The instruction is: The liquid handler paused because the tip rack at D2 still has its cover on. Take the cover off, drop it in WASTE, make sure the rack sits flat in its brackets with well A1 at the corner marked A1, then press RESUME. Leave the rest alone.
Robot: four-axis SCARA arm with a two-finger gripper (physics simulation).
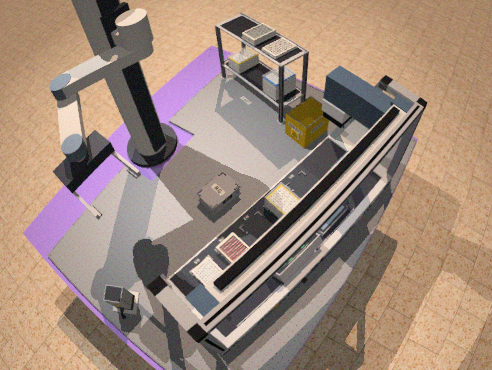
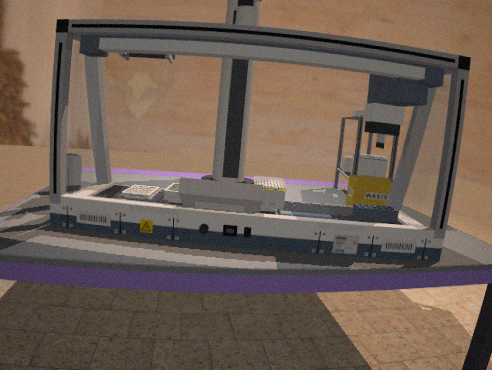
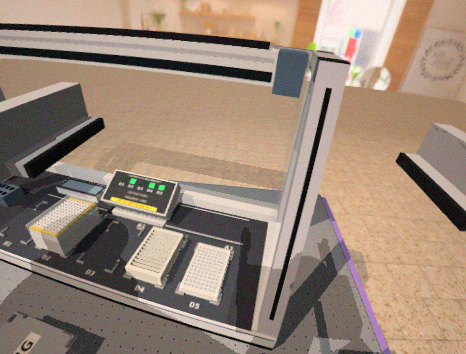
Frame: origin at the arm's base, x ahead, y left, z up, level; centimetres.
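Seen in the pictures: gripper, fingertip midpoint: (image 1: 118,195) (image 3: 251,121); arm's base, origin of the base link: (image 1: 152,145).
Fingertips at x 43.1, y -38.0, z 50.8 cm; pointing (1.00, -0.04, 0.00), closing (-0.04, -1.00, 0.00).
Offsets run from my fingertips to a thing's top centre. "spot": to the spot under its first point.
My gripper (image 1: 118,195) (image 2: 148,57) (image 3: 251,121) is open and empty, high over the bench at the column side, well away from the rack. The tip rack @(dx +27.4, dy +40.9, dz -36.7 cm) (image 1: 282,199) (image 2: 270,185) (image 3: 62,222) at D2 is a pale box with a yellow rim and a white dotted top. It looks upright; whether a clear cover is on it, and its A1 corner, I cannot tell. The yellow WASTE bin @(dx +13.4, dy +82.2, dz -36.0 cm) (image 1: 305,125) (image 2: 370,192) stands beyond the deck's far end. The control panel @(spot: dx +38.7, dy +25.7, dz -37.7 cm) (image 3: 140,192) shows green lights at D2, D4 and D5 and a yellow bar; RESUME is not readable.
A ribbed pale labware @(dx +23.0, dy +16.5, dz -41.2 cm) (image 1: 233,247) (image 3: 156,255) sits at D4 and a white plate @(dx +20.8, dy +4.3, dz -42.9 cm) (image 1: 207,272) (image 3: 206,270) at D5. A frame beam @(spot: dx +43.9, dy +28.4, dz +1.2 cm) (image 1: 320,195) (image 2: 260,50) spans the deck. A grey block @(dx +1.0, dy +34.0, dz -43.9 cm) (image 1: 219,192) marked RG, a shelf rack @(spot: dx +1.1, dy +79.8, dz -31.0 cm) (image 1: 281,95) and a small device @(dx -1.2, dy -23.9, dz -36.5 cm) (image 1: 119,296) stand on the bench.
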